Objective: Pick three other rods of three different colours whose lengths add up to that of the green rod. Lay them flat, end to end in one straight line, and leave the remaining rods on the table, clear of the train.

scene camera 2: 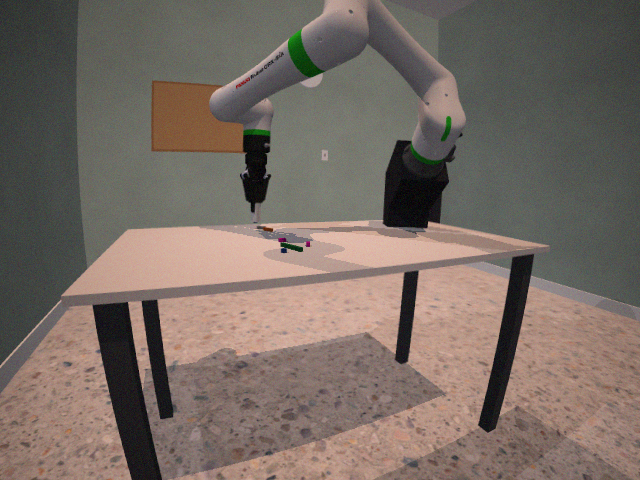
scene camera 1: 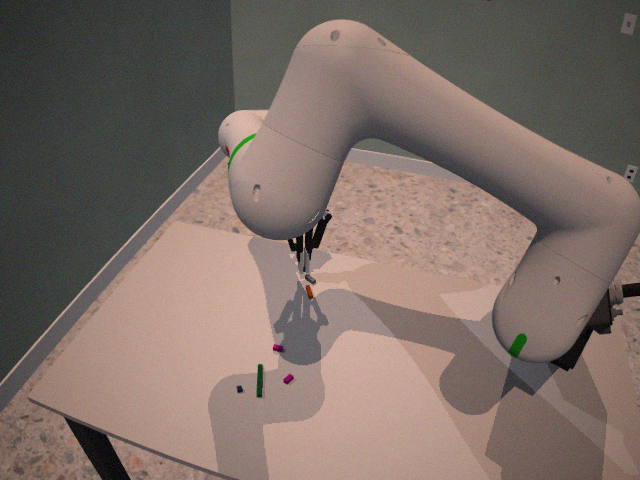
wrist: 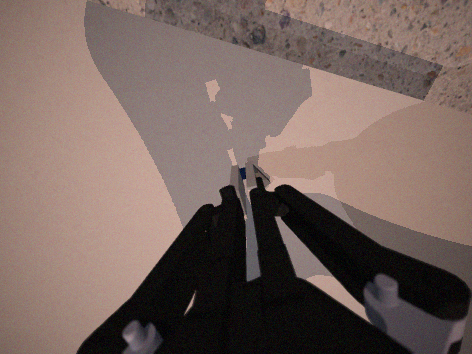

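Where they show: gripper, fingertip midpoint: (scene camera 2: 255, 221) (scene camera 1: 303, 269) (wrist: 244, 174); arm's base, link origin: (scene camera 2: 422, 160).
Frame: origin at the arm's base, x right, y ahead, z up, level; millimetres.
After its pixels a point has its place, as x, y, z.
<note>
My gripper (scene camera 1: 303, 267) @(174, 555, -234) (scene camera 2: 255, 219) @(174, 555, -234) (wrist: 244, 174) @(174, 555, -234) is shut on a blue rod (wrist: 243, 173) @(177, 558, -228), low over the far part of the table. The grey rod (scene camera 1: 310, 279) @(166, 533, -251) (scene camera 2: 260, 226) @(168, 539, -250) lies beside the fingertips; a grey edge by the right fingertip in the wrist view looks like it. The orange rod (scene camera 1: 309, 291) @(123, 518, -250) (scene camera 2: 268, 229) @(118, 519, -254) lies close to the grey rod's near end. These two lie at different angles, not in one line; whether they touch is unclear. The orange rod is hidden in the wrist view. The green rod (scene camera 1: 260, 380) @(-168, 506, -250) (scene camera 2: 291, 247) @(-174, 511, -255) lies nearer the front.
Two magenta rods (scene camera 1: 278, 348) @(-73, 509, -251) (scene camera 1: 288, 378) @(-140, 455, -250) (scene camera 2: 281, 239) @(-74, 515, -253) (scene camera 2: 308, 243) @(-147, 458, -252) and a short blue rod (scene camera 1: 239, 389) @(-206, 535, -251) (scene camera 2: 283, 250) @(-208, 539, -254) lie around the green rod. The table (scene camera 1: 155, 310) @(-84, 834, -260) (scene camera 2: 155, 258) @(-206, 832, -260) has its far edge just beyond the gripper. The arm's shadow covers the rods' area.
</note>
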